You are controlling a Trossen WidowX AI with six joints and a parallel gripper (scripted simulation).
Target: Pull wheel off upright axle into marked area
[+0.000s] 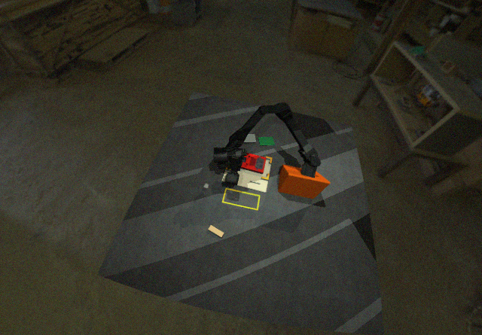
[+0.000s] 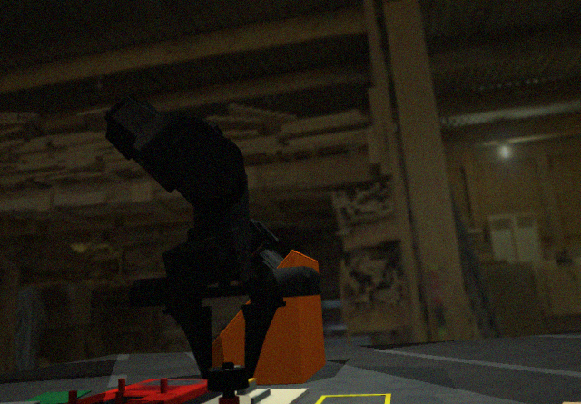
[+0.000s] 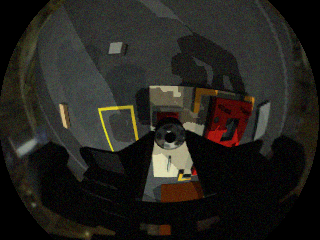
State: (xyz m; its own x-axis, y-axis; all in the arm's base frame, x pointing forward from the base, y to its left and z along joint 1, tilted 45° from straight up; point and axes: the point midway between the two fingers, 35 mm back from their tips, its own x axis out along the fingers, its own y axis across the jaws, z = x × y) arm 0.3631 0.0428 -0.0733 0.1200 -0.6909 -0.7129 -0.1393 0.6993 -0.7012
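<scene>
Now: the upright axle 1 cm below my gripper tip. Round my gripper tip: wheel right at my gripper tip; then wooden block 30 cm to the left, 4 cm below, 2 cm behind; then grey cube 12 cm ahead, 10 cm to the left, 4 cm below.
</scene>
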